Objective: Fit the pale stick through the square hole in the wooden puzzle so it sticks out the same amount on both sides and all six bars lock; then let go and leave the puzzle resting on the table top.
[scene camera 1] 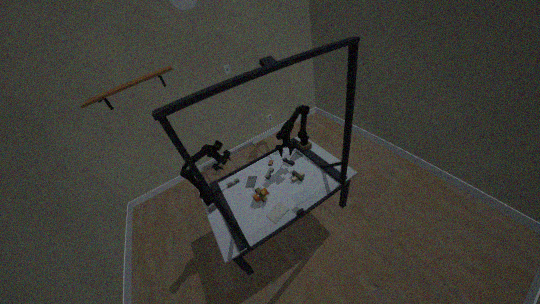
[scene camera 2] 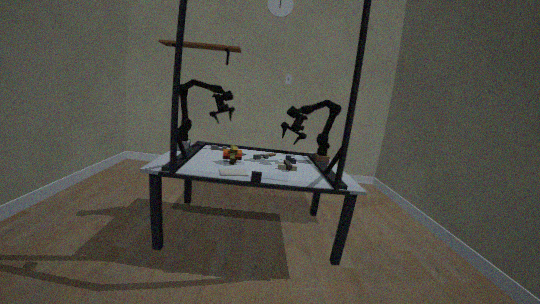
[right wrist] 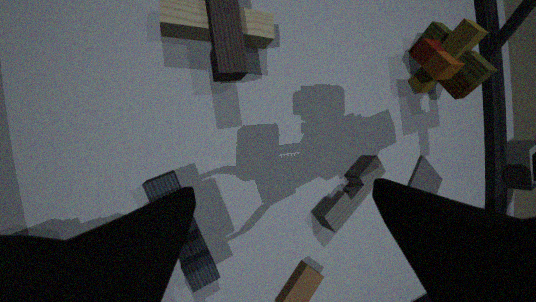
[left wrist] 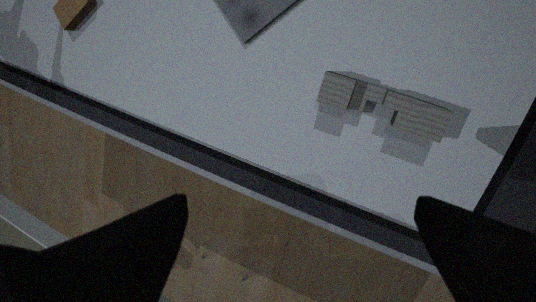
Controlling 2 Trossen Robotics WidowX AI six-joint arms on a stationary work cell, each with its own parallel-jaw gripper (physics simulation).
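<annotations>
On a black frame, I see that (right wrist: 490,47) and (scene camera 1: 236,221) are the same spot.
</annotations>
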